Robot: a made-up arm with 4 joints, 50 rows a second.
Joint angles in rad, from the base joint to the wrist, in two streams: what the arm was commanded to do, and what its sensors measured. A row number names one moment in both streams.
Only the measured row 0 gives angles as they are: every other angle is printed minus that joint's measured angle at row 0.
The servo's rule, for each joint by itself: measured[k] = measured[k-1] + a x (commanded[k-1-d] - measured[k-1]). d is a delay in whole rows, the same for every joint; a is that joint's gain. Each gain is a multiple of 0.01, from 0.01 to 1. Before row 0 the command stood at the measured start. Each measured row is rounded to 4 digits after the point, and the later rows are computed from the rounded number. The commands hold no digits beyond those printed.
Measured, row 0:
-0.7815 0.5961 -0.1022 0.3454
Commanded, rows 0 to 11:
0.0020 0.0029 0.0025 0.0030
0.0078 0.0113 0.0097 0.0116
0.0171 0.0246 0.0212 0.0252
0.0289 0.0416 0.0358 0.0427
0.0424 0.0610 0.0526 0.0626
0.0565 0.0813 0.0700 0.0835
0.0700 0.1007 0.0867 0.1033
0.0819 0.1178 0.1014 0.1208
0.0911 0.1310 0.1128 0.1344
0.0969 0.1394 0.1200 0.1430
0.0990 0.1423 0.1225 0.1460
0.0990 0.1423 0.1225 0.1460
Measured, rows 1 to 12:
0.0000 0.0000 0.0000 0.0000
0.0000 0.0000 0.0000 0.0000
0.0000 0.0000 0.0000 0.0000
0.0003 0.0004 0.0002 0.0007
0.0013 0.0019 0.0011 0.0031
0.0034 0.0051 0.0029 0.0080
0.0067 0.0102 0.0059 0.0156
0.0113 0.0173 0.0101 0.0259
0.0172 0.0263 0.0155 0.0386
0.0241 0.0367 0.0219 0.0528
0.0316 0.0481 0.0291 0.0678
0.0393 0.0597 0.0366 0.0825
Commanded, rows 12 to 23:
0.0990 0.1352 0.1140 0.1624
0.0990 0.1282 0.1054 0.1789
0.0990 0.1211 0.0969 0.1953
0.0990 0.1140 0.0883 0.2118
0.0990 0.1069 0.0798 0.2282
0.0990 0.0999 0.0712 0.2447
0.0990 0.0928 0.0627 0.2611
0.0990 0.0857 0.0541 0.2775
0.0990 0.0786 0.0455 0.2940
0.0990 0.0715 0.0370 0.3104
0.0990 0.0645 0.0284 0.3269
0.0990 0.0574 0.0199 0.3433
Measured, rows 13 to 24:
0.0468 0.0709 0.0441 0.0958
0.0536 0.0809 0.0512 0.1068
0.0595 0.0895 0.0576 0.1154
0.0646 0.0959 0.0627 0.1257
0.0691 0.1004 0.0665 0.1374
0.0730 0.1033 0.0692 0.1501
0.0764 0.1048 0.0709 0.1637
0.0793 0.1051 0.0717 0.1779
0.0819 0.1044 0.0717 0.1926
0.0841 0.1028 0.0709 0.2077
0.0860 0.1004 0.0694 0.2231
0.0877 0.0973 0.0672 0.2387

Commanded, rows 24 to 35:
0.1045 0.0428 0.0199 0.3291
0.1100 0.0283 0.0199 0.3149
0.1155 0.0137 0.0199 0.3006
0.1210 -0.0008 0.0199 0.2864
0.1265 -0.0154 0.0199 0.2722
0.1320 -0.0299 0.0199 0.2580
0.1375 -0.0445 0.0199 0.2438
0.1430 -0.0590 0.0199 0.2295
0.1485 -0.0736 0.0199 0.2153
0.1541 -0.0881 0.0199 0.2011
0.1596 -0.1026 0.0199 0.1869
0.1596 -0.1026 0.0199 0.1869
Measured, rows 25 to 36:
0.0892 0.0937 0.0645 0.2545
0.0905 0.0896 0.0613 0.2704
0.0916 0.0851 0.0576 0.2864
0.0933 0.0792 0.0542 0.2958
0.0955 0.0721 0.0511 0.3000
0.0981 0.0639 0.0483 0.3001
0.1011 0.0548 0.0457 0.2971
0.1044 0.0450 0.0434 0.2916
0.1080 0.0345 0.0413 0.2842
0.1118 0.0234 0.0394 0.2753
0.1159 0.0119 0.0376 0.2652
0.1201 -0.0001 0.0360 0.2542

